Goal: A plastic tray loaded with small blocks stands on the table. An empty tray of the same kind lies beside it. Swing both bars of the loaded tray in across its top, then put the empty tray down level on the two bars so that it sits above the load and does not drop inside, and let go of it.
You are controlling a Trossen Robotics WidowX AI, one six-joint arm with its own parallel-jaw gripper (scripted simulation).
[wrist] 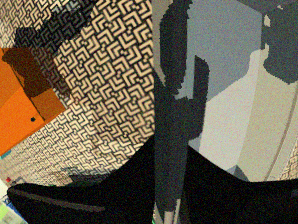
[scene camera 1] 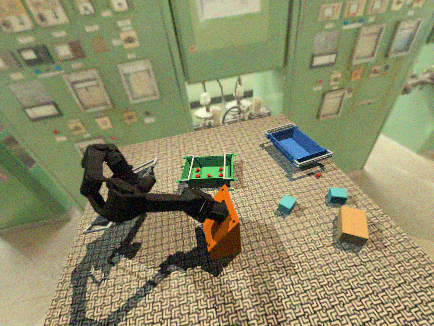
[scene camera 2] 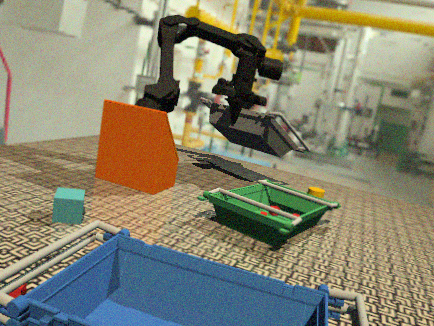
Scene:
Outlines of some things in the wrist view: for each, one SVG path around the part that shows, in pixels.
My gripper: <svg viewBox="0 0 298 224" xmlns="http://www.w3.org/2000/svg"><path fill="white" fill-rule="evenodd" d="M188 145L188 159L186 159L186 173L184 176L184 186L182 186L182 200L180 202L180 210L178 210L181 224L298 224L298 177L294 180L263 181L263 183L262 181L258 181L258 183L247 181L246 183L246 181L239 180L238 177L234 177L231 173L226 172L225 169L210 163L205 156L202 157L196 149L190 148ZM154 135L146 139L145 144L132 157L129 157L116 172L113 172L109 177L105 177L102 183L100 181L100 183L93 186L16 184L15 186L9 186L7 189L9 202L12 202L15 209L19 210L21 217L28 224L152 224L154 201L156 201L156 193L154 193Z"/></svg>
A dark grey tray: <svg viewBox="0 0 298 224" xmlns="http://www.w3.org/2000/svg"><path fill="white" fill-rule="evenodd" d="M298 0L152 0L156 224L181 224L178 210L180 210L180 202L182 200L182 186L184 186L184 176L186 173L188 145L190 148L196 149L202 157L205 156L210 163L216 164L217 167L225 169L226 172L231 173L234 177L238 177L239 180L246 181L246 183L247 181L250 181L250 183L254 183L254 181L255 183L258 183L258 181L262 181L262 183L263 181L277 181L278 177L281 179L283 171L285 171L287 164L289 164L291 153L293 153L293 149L298 143Z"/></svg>

